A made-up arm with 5 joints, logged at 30 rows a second.
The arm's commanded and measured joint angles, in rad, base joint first. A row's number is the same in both.
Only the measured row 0 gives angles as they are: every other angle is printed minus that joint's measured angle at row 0.
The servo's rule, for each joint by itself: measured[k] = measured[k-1] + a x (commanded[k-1-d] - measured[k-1]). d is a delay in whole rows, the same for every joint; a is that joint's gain. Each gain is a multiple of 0.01, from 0.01 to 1. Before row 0 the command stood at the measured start. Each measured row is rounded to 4 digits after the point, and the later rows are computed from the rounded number. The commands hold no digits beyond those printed.
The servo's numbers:
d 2
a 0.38 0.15 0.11 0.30 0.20
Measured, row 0:
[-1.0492, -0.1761, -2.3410, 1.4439, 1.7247]
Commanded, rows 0 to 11:
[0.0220, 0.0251, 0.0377, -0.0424, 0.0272]
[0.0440, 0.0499, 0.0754, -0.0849, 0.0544]
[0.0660, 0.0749, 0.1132, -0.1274, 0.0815]
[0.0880, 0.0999, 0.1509, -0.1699, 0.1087]
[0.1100, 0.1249, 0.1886, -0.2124, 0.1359]
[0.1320, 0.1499, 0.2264, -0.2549, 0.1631]
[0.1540, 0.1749, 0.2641, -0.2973, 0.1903]
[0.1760, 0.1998, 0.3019, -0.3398, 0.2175]
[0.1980, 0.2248, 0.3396, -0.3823, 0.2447]
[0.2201, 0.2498, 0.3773, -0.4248, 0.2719]
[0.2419, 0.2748, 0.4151, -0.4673, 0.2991]
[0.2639, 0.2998, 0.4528, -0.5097, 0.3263]
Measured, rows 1 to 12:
[0.0000, 0.0000, 0.0000, 0.0000, 0.0000]
[0.0000, 0.0000, 0.0000, 0.0000, 0.0000]
[0.0084, 0.0038, 0.0041, -0.0127, 0.0054]
[0.0219, 0.0107, 0.0119, -0.0344, 0.0152]
[0.0387, 0.0203, 0.0230, -0.0623, 0.0285]
[0.0574, 0.0322, 0.0371, -0.0946, 0.0445]
[0.0774, 0.0461, 0.0538, -0.1299, 0.0628]
[0.0981, 0.0617, 0.0728, -0.1674, 0.0829]
[0.1193, 0.0787, 0.0938, -0.2064, 0.1044]
[0.1408, 0.0969, 0.1167, -0.2464, 0.1270]
[0.1625, 0.1161, 0.1412, -0.2872, 0.1505]
[0.1844, 0.1362, 0.1672, -0.3285, 0.1748]

